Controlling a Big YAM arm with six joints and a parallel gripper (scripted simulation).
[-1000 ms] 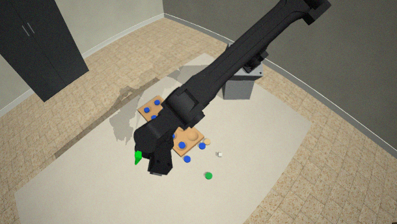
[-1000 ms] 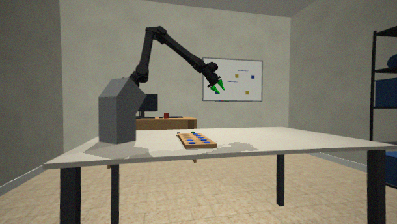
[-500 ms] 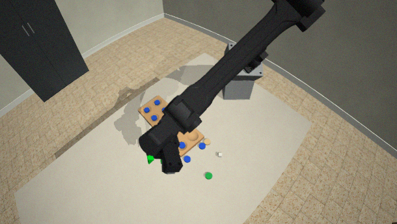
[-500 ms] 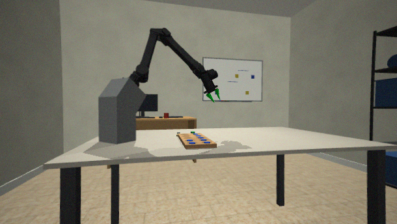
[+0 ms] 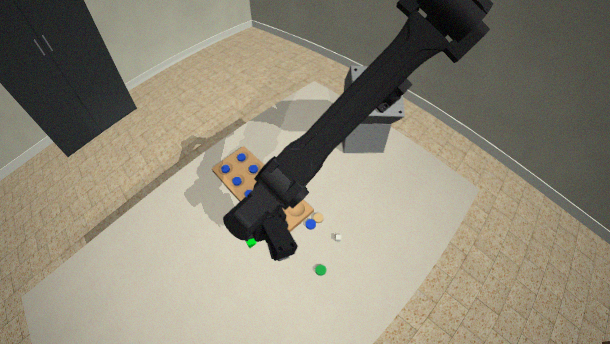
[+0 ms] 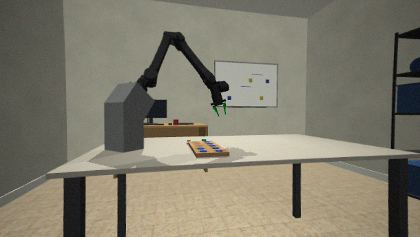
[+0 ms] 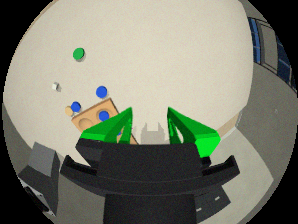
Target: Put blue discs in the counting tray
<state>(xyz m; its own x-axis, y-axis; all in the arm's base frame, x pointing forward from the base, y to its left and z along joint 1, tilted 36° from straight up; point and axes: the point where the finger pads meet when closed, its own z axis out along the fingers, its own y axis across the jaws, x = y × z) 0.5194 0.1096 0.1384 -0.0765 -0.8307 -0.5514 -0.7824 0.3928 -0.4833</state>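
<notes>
The wooden counting tray is 250 mm to the right of my hand, 180 mm below it and 110 mm behind it. From my hand the other things lie so: green disc: 180 mm below, 120 mm behind, 100 mm to the left; tan disc: 220 mm behind, 180 mm below, 50 mm to the right; small white cube: 230 mm behind, 180 mm below, 40 mm to the left.
</notes>
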